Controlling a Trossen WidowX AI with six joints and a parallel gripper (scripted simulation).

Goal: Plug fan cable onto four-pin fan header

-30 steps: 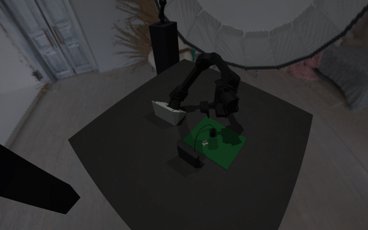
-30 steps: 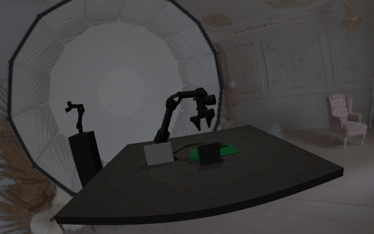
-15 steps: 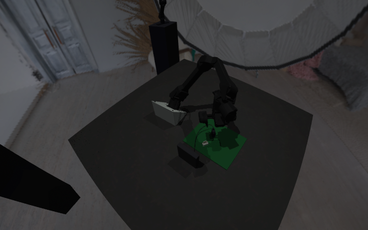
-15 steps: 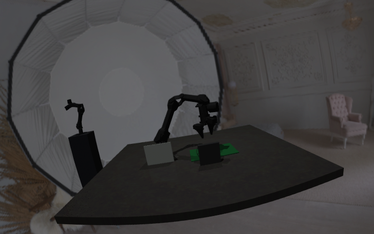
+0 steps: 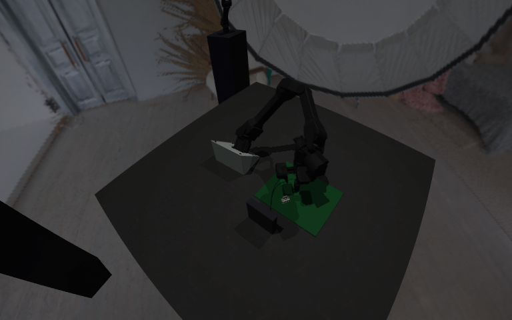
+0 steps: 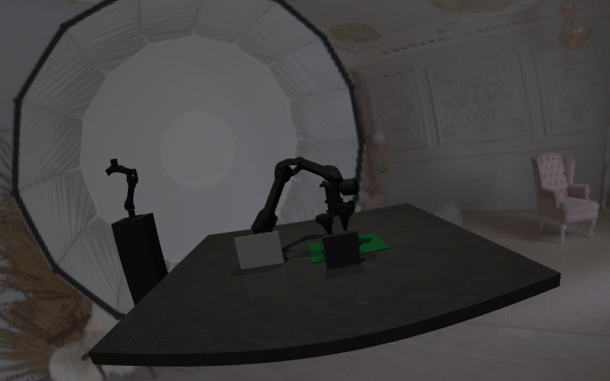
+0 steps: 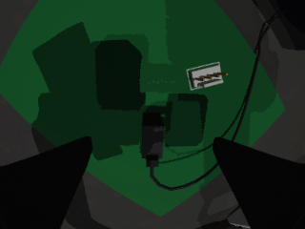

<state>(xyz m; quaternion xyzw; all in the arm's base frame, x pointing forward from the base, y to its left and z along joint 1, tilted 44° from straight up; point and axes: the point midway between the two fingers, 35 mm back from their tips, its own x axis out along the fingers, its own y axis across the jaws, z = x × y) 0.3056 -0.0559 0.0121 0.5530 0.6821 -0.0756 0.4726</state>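
The black plug is 40 mm below my gripper tip, 10 mm to the left of it and 10 mm behind it. From my gripper tip the other things lie so: fan box (200 mm to the right, 50 mm behind); green board (70 mm below, 20 mm to the right, 20 mm ahead).
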